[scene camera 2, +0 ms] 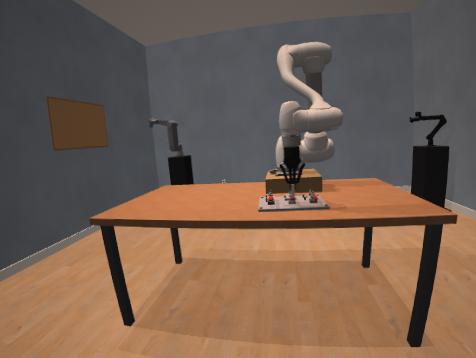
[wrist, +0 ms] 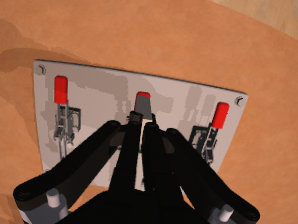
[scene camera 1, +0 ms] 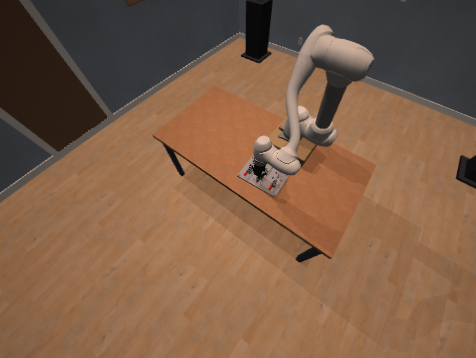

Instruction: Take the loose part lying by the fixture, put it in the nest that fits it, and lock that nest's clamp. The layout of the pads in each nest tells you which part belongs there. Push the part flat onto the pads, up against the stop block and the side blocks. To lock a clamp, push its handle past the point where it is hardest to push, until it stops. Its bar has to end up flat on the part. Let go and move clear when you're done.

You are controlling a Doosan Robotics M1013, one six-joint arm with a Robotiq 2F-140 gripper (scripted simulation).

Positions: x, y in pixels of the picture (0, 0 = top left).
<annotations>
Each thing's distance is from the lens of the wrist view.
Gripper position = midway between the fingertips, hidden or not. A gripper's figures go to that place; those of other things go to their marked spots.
gripper [wrist: 141, 106]: 0.23 m
fixture [wrist: 103, 94]: 0.28 m
</annotations>
